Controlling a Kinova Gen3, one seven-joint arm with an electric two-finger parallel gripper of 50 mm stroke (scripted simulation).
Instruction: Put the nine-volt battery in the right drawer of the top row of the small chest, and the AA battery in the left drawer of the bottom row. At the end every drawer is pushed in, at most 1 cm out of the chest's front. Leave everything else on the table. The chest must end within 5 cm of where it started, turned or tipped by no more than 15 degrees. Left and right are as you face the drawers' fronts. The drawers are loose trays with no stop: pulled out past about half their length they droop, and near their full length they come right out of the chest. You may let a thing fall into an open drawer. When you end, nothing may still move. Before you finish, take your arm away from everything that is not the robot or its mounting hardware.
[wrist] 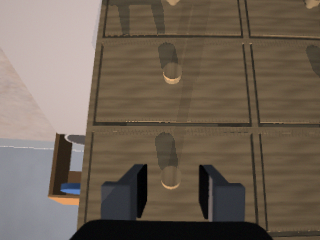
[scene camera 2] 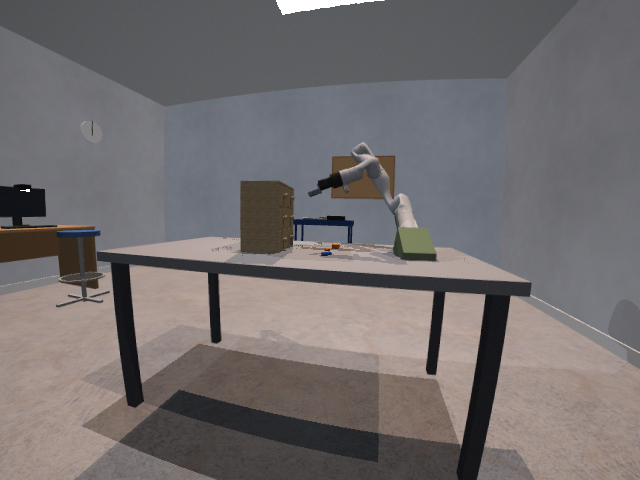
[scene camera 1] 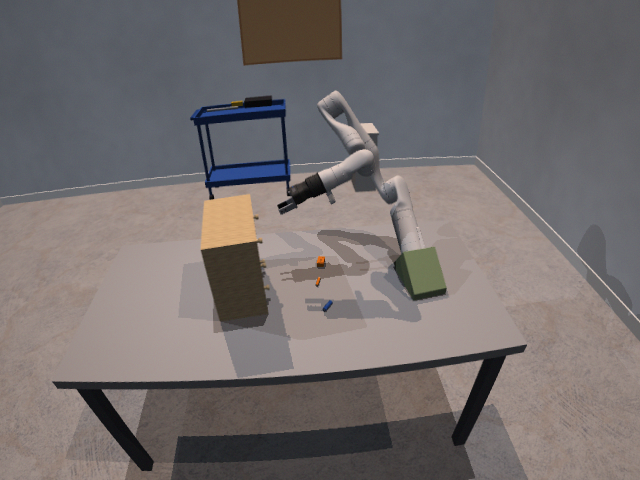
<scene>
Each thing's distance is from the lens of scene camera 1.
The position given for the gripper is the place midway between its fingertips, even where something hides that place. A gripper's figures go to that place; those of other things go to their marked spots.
gripper [scene camera 1: 278,209]: 1.40 m
wooden chest [scene camera 1: 229,248]: 1.18 m
</scene>
